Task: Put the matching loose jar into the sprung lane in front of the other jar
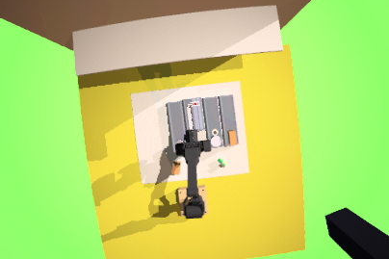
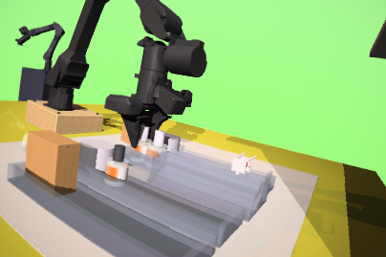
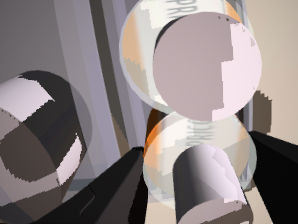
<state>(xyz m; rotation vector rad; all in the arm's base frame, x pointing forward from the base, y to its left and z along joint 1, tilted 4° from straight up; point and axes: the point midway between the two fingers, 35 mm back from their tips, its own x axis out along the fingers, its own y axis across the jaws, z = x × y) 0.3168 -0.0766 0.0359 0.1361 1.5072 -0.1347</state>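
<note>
The grey lane is 14 cm ahead of my gripper tip, 5 cm to the right of it and 1 cm below it. Round my gripper tip: red mark 22 cm ahead, 8 cm to the right, 4 cm above.
</note>
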